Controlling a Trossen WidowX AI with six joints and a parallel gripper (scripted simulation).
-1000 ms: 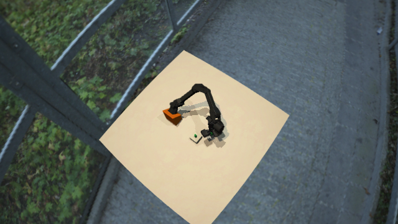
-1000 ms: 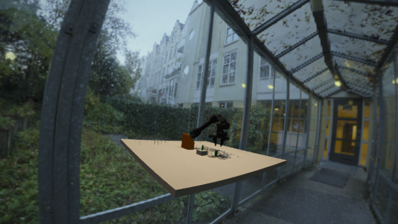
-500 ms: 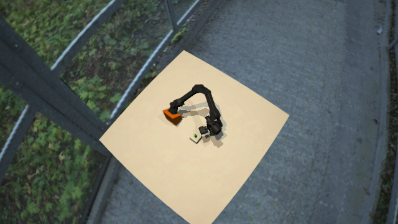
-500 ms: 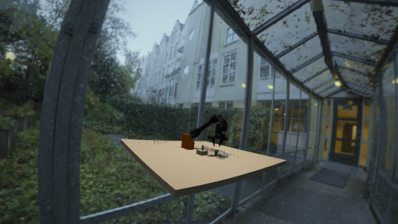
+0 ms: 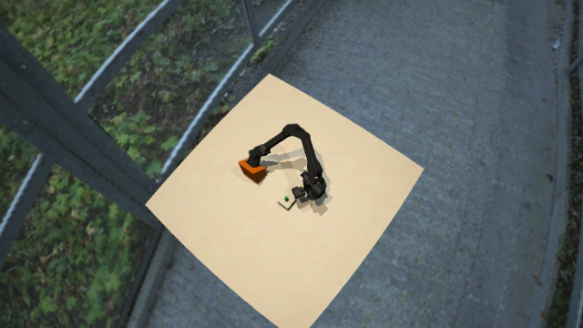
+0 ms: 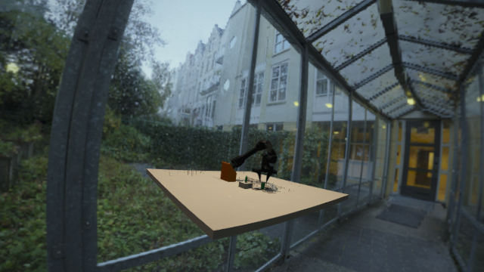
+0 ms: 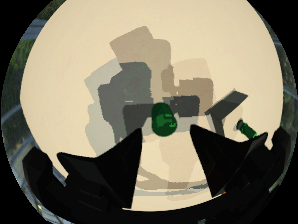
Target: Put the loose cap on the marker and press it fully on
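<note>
Right now the green cap is 3 cm below my gripper tip. The rest, counted from my gripper tip: grey holder block (11 cm to the right, 8 cm behind, 4 cm below).
</note>
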